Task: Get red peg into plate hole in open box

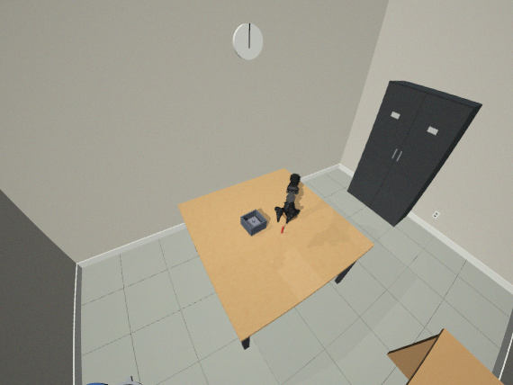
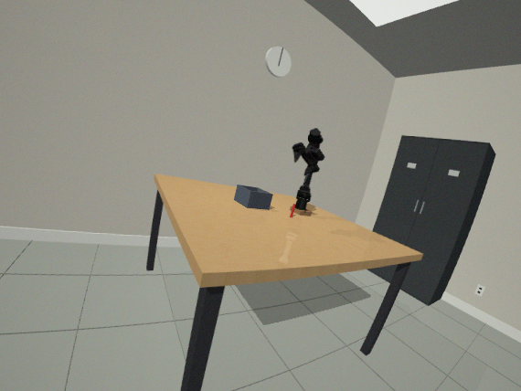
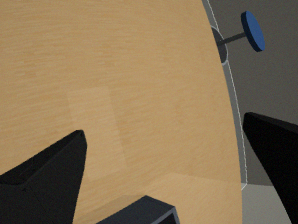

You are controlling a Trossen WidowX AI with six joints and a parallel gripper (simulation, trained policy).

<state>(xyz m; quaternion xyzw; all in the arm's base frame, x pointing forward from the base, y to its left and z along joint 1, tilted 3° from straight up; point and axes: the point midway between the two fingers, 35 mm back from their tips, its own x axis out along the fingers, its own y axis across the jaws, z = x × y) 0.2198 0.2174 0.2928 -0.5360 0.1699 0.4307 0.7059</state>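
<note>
My gripper tip is 240 mm above the red peg, 100 mm to the left of it and 100 mm past it. Also, from my gripper tip: grey box (270 mm to the right, 260 mm below, 90 mm ahead); grey plate (270 mm to the right, 240 mm below, 90 mm ahead).
</note>
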